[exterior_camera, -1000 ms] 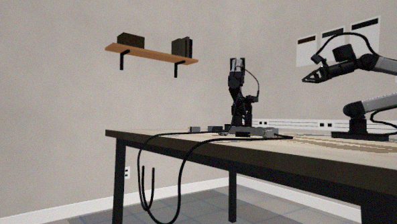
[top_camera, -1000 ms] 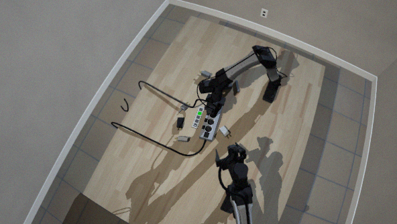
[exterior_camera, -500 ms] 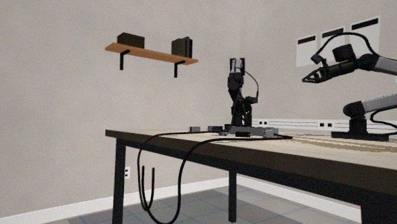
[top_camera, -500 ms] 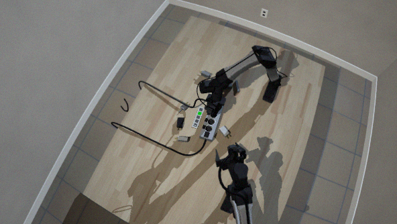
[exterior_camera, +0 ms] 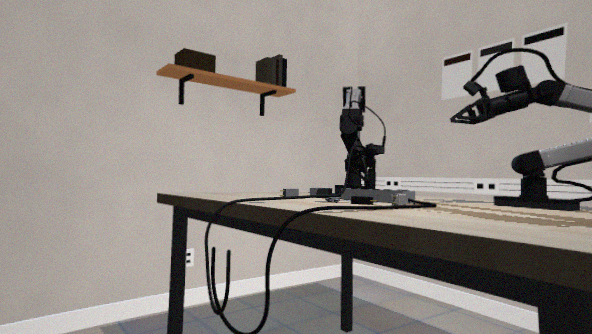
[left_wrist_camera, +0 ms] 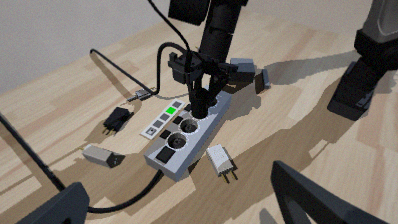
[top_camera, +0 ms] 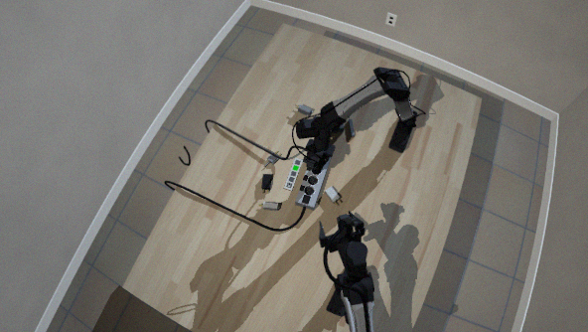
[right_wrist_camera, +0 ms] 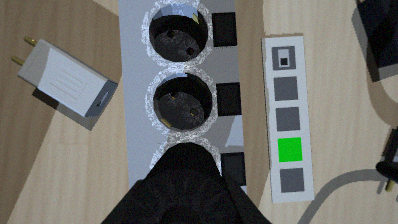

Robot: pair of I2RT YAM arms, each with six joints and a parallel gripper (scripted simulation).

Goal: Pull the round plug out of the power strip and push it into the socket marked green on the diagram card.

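Note:
Now: the black round plug right at my right hand. From my right hand the other things lie so: grey plug (190 mm ahead, 10 mm to the left, 70 mm below); then black adapter (160 mm ahead, 130 mm to the left, 60 mm below); then diagram card (80 mm ahead, 40 mm to the left, 70 mm below).

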